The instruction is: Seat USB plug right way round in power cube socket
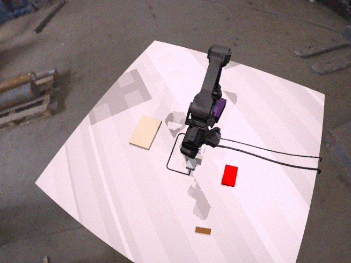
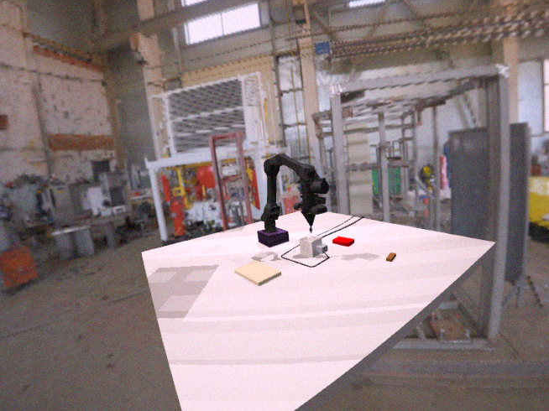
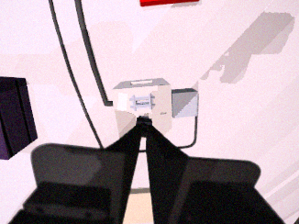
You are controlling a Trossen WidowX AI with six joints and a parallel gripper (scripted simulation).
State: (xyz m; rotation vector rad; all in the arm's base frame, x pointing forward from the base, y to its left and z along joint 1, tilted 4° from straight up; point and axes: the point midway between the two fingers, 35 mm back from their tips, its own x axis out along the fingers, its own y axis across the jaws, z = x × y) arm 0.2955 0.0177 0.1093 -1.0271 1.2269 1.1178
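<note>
Now: the USB plug 10 mm below my gripper tip. From my gripper tip the other things lie so: beige plate 40 mm behind, 300 mm to the right, 130 mm below; small brown block 320 mm ahead, 140 mm to the left, 130 mm below; red block 40 mm ahead, 170 mm to the left, 120 mm below.
</note>
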